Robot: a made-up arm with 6 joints.
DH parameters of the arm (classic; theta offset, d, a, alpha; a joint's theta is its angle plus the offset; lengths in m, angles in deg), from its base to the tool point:
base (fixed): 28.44 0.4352 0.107 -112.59
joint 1: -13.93 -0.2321 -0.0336 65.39
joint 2: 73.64 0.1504 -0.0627 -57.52
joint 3: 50.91 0.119 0.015 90
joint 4: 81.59 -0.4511 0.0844 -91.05
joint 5: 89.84 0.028 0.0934 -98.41
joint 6: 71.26 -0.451 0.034 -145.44
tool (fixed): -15.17 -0.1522 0 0
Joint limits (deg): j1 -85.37..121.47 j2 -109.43..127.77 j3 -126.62..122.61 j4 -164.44..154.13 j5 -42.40..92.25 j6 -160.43..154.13
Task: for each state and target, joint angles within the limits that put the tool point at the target. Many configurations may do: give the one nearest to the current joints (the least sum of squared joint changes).
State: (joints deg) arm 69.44 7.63 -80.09 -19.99 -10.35 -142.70
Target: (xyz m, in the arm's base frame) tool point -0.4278 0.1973 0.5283
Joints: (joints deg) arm 53.28 -10.06 -80.19 -28.89 -5.75 -144.04
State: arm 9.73 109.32 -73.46 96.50 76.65 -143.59
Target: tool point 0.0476 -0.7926 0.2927
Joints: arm -17.59 90.51 -106.73 59.15 71.49 -157.06
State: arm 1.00 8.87 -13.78 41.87 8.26 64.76
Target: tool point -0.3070 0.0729 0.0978
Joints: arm -3.29 -41.56 -47.78 2.65 -30.04 78.32
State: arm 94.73 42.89 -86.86 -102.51 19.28 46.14
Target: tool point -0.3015 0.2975 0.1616
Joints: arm 78.79 6.15 -111.05 -98.00 31.05 37.37
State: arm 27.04 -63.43 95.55 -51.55 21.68 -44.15
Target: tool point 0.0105 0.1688 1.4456
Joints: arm 50.40 -38.53 102.64 -68.56 9.84 -45.50
